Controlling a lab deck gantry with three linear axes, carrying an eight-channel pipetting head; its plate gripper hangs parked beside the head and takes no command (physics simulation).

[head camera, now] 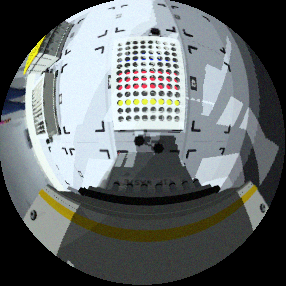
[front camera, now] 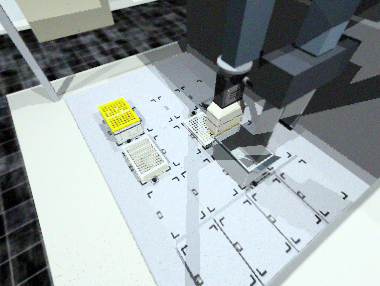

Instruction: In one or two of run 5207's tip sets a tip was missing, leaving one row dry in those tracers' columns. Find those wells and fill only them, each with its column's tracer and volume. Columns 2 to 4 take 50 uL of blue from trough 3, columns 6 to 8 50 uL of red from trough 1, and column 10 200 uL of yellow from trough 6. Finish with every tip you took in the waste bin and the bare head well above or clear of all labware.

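Observation:
The white well plate point(front camera: 196, 134) point(head camera: 150, 126) lies upright on the deck. In the head view, three lines of red wells cross its middle, a line of yellow wells lies nearer the head, and faint blue slivers show farther off; single dry wells are hard to tell. The pipetting head point(front camera: 224, 120) hangs above the plate's near end and the grey waste bin point(front camera: 232, 165) point(head camera: 172, 165). Its short nozzles point(head camera: 157, 184) show over the bin's lettered edge, with no long tip visible on them. The parked plate gripper's fingers cannot be made out.
A yellow tip rack point(front camera: 119, 116) point(head camera: 35, 52) stands at the deck's far left in the front view. The white trough block point(front camera: 146, 157) point(head camera: 39, 102) stands beside it. Loose thin pieces show inside the bin. A dark gantry arm point(front camera: 295, 75) hangs behind the head.

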